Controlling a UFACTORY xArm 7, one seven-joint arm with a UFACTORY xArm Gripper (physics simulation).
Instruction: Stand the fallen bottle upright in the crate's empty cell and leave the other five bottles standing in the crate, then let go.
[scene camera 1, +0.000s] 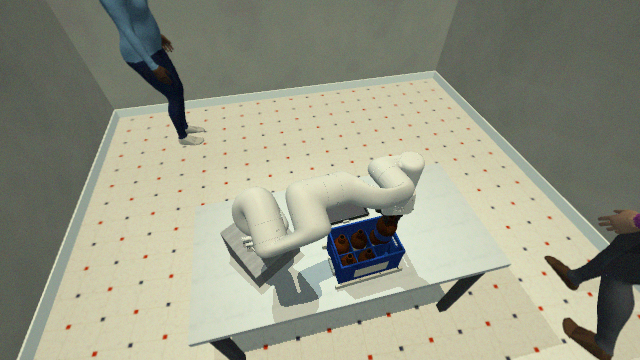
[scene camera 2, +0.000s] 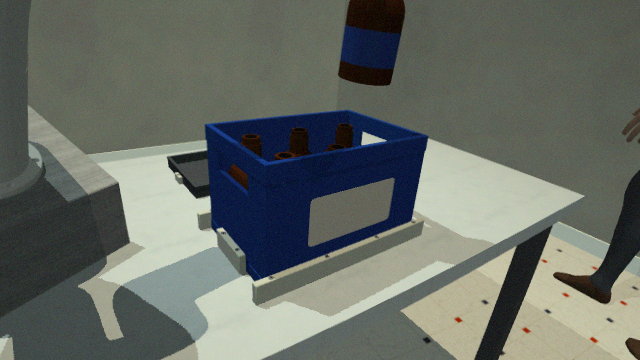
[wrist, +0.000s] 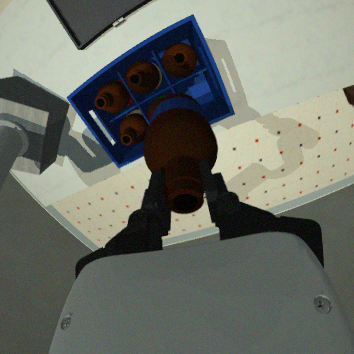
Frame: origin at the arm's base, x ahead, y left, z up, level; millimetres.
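Seen in the pictures: gripper, fingertip midpoint: (scene camera 1: 390, 220) (wrist: 183, 179); arm's base, link origin: (wrist: 7, 137).
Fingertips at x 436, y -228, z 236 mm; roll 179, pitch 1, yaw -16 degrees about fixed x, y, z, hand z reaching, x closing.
Pixels of each thing's top centre, then the offset from my fingertips to it. "pt": a spot on its surface instead.
- brown bottle with a blue band, top centre: (wrist: 179, 194) (scene camera 1: 390, 213) dx +2, dy +9, dz +29 mm
- blue crate, top centre: (scene camera 2: 318, 129) (wrist: 146, 101) (scene camera 1: 365, 239) dx -39, dy +59, dz -203 mm
- front right cell, surface spot: (wrist: 201, 90) pt dx +64, dy -1, dz -370 mm
- dark shallow tray, top centre: (scene camera 2: 234, 160) (scene camera 1: 339, 204) dx -16, dy +365, dz -352 mm
The brown bottle with a blue band (scene camera 1: 386, 226) (scene camera 2: 371, 47) (wrist: 180, 142) hangs above the blue crate (scene camera 1: 344, 274) (scene camera 2: 280, 215) (wrist: 210, 67), base down and slightly tilted in scene camera 2. My gripper (wrist: 183, 179) is shut on its neck. In scene camera 2 the bottle's base is above the crate's rim, apart from it. Five brown bottles stand in the crate; three necks (scene camera 2: 251, 145) (scene camera 2: 299, 140) (scene camera 2: 344, 134) form the back row. The front right cell (scene camera 1: 384, 250) (wrist: 201, 90) is empty. The held bottle partly covers one standing bottle in the wrist view.
A dark shallow tray (scene camera 1: 347, 219) (scene camera 2: 200, 191) (wrist: 64, 24) lies behind the crate. Low pale rails (scene camera 2: 340, 256) border the crate's foot. The arm's grey base block (scene camera 1: 260, 272) (scene camera 2: 60, 240) stands to the left. Two people (scene camera 1: 142, 45) (scene camera 1: 617, 285) stand beyond the table.
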